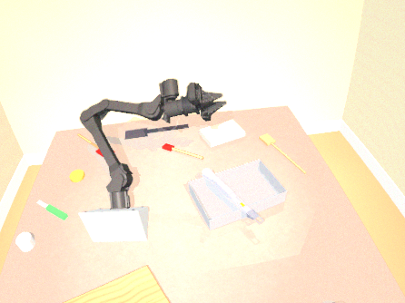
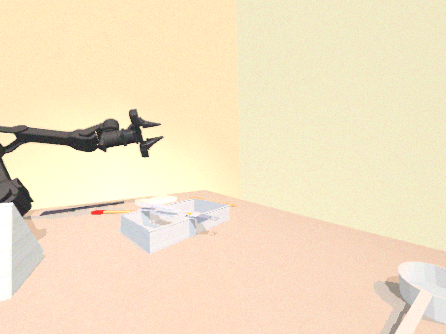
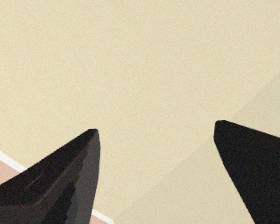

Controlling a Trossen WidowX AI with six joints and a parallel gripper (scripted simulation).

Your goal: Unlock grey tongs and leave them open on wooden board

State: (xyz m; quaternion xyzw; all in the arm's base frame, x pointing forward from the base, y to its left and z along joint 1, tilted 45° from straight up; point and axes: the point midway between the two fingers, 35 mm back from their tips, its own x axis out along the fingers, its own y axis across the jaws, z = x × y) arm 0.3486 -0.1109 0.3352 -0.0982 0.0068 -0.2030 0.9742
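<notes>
Right now the yellow lock mark is 280 mm below my gripper tip, 220 mm to the right of it and 10 mm ahead of it. Round my gripper tip: white box (330 mm below, 280 mm to the left, 50 mm ahead); dark knife (380 mm to the left, 340 mm below, 280 mm behind); roasting tin (320 mm below, 120 mm to the right, 20 mm ahead).
</notes>
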